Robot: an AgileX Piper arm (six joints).
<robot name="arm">
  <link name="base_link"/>
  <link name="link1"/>
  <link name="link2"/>
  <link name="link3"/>
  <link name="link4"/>
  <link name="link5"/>
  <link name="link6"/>
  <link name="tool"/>
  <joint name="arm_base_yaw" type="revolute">
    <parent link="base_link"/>
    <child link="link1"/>
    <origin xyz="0 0 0.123"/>
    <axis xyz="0 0 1"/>
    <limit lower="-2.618" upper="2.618"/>
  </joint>
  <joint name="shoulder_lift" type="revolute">
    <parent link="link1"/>
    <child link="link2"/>
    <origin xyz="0 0 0"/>
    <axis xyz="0 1 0"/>
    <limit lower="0" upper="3.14"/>
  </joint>
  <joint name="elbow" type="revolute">
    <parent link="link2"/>
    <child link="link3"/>
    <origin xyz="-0.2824 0 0.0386"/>
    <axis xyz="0 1 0"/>
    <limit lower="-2.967" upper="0"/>
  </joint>
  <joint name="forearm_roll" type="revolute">
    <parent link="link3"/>
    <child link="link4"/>
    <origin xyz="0.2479 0 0.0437"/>
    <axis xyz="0.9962 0 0.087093"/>
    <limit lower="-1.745" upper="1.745"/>
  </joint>
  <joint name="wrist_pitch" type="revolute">
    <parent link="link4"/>
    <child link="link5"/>
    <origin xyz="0 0 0"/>
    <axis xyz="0 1 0"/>
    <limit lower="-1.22" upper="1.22"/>
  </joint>
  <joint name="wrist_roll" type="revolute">
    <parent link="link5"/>
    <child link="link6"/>
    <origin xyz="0.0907 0 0.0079"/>
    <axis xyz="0.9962 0 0.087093"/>
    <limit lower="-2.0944" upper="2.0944"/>
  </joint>
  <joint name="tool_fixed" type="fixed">
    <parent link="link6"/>
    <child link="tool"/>
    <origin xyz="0 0 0" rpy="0 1.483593 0"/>
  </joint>
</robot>
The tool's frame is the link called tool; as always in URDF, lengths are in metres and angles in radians.
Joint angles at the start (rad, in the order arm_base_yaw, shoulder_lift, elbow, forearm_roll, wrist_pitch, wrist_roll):
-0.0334, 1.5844, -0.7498, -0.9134, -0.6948, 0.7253
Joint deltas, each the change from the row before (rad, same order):
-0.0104, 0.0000, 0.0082, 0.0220, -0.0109, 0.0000
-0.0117, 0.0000, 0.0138, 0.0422, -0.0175, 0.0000
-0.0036, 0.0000, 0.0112, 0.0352, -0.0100, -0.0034
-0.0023, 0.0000, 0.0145, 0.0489, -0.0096, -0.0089
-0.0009, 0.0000, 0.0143, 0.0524, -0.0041, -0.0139
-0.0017, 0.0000, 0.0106, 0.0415, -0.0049, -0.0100
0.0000, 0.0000, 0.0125, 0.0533, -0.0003, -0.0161
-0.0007, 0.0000, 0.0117, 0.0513, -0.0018, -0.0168
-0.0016, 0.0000, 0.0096, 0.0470, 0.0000, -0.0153
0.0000, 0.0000, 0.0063, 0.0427, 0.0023, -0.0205
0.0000, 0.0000, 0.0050, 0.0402, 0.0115, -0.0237
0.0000, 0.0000, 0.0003, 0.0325, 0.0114, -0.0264
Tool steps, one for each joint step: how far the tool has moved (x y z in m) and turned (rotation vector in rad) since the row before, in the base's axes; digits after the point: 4 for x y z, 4 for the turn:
-0.0006, -0.0035, -0.0007, 0.0220, 0.0006, -0.0192
-0.0010, -0.0043, -0.0011, 0.0398, 0.0005, -0.0312
-0.0010, -0.0020, -0.0012, 0.0276, 0.0012, -0.0223
-0.0012, -0.0023, -0.0017, 0.0318, 0.0016, -0.0305
-0.0012, -0.0024, -0.0020, 0.0266, 0.0033, -0.0341
-0.0008, -0.0023, -0.0013, 0.0220, 0.0011, -0.0280
-0.0010, -0.0026, -0.0020, 0.0221, 0.0042, -0.0364
-0.0010, -0.0027, -0.0018, 0.0200, 0.0025, -0.0354
-0.0008, -0.0030, -0.0016, 0.0172, 0.0031, -0.0344
-0.0004, -0.0024, -0.0010, 0.0081, 0.0011, -0.0297
-0.0004, -0.0025, -0.0016, 0.0006, 0.0082, -0.0300
0.0003, -0.0022, -0.0005, -0.0072, 0.0040, -0.0233

